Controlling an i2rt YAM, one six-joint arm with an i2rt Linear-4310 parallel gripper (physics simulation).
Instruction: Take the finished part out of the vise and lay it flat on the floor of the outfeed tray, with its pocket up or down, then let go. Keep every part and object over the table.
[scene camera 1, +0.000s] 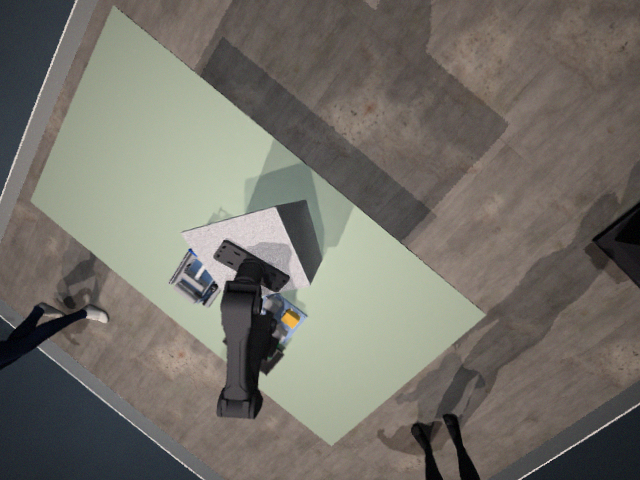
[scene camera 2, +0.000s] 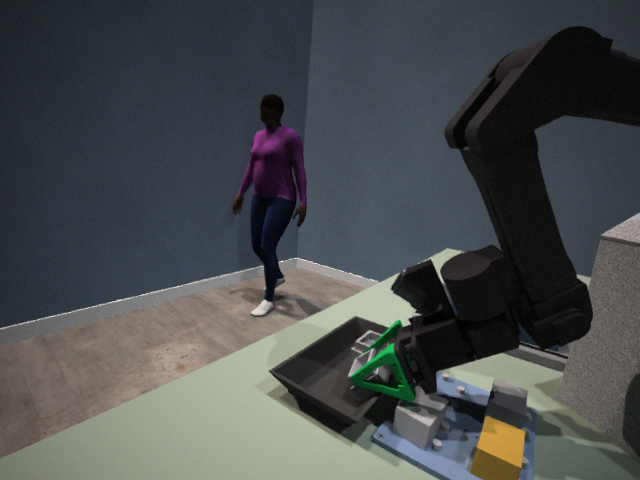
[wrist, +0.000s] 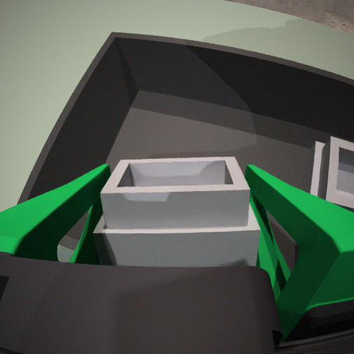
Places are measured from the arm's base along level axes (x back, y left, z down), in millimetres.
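Where they show: gripper, fingertip midpoint: (scene camera 2: 357, 370); arm's base at its link origin: (scene camera 1: 253, 266).
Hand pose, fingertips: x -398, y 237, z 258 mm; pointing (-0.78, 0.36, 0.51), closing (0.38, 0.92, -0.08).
Observation:
Things, the pixels of their top centre, and the offset from my fingertips. "spot": a spot on its surface instead.
- dark outfeed tray at a spot on its surface: (scene camera 2: 312, 397) spot: dx -12, dy +78, dz +8 mm
- second pocketed grey part at its top centre: (scene camera 2: 372, 339) dx -33, dy -91, dz +1 mm
- grey device at a spot on its surface: (scene camera 1: 192, 286) spot: dx +15, dy -393, dz -12 mm
- blue plate at a spot on its surface: (scene camera 2: 390, 443) spot: dx +82, dy +42, dz +40 mm
- yellow block at its top centre: (scene camera 2: 502, 438) (scene camera 1: 289, 320) dx +186, dy -14, dz +4 mm
My gripper (scene camera 2: 364, 366) (wrist: 177, 176) has green fingers and is shut on a light grey stepped part (wrist: 175, 207) with a rectangular pocket. The pocket's opening shows in the wrist view. In scene camera 2 the part is inside or over the end of the dark outfeed tray (scene camera 2: 312, 397) (wrist: 97, 107) (scene camera 1: 271, 363) nearest the blue plate, partly hidden by the fingers. Its gap to the tray floor cannot be told. A second pocketed grey part (scene camera 2: 368, 341) (wrist: 334, 175) is in the tray, to the right in the wrist view. A blue and grey device (scene camera 1: 192, 286), apparently the vise, stands left of the arm.
A blue plate (scene camera 2: 390, 443) with grey blocks, a yellow block (scene camera 2: 498, 448) (scene camera 1: 290, 318) and small pegs adjoins the tray. A large speckled grey block (scene camera 1: 232, 229) (scene camera 2: 594, 320) stands behind it. The green table's edge lies beyond the tray. A person (scene camera 2: 273, 165) is on the floor beyond.

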